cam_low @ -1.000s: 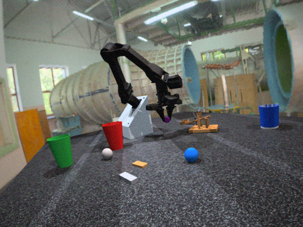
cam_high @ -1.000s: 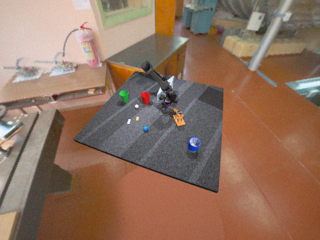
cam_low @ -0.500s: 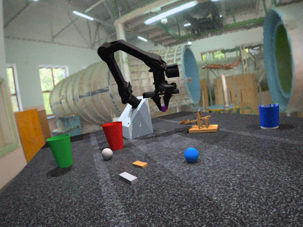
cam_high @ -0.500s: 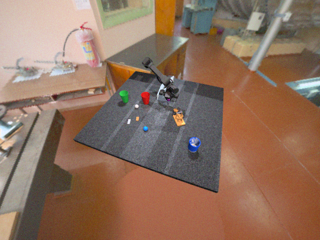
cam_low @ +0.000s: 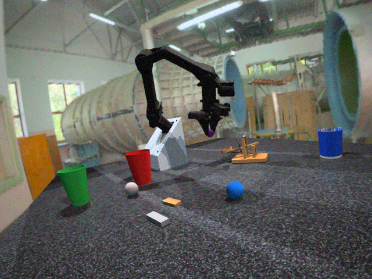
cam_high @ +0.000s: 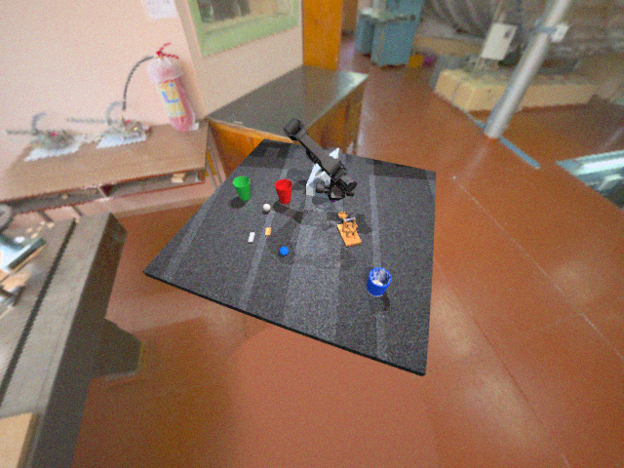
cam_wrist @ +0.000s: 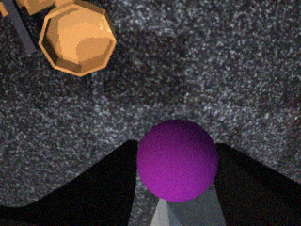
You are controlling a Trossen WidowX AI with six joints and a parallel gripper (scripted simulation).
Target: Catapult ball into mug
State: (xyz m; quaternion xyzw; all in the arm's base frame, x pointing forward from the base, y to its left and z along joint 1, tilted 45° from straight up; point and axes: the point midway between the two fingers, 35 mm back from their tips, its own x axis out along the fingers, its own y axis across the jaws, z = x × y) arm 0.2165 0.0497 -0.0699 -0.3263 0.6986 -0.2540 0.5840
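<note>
The catapult lies 100 mm to the left of my gripper tip, 80 mm below it and 70 mm ahead of it. Round my gripper tip: blue ball 300 mm ahead, 180 mm to the right, 110 mm below; then red cup 290 mm to the right, 100 mm below, 60 mm behind; then purple ball 10 mm above.
</note>
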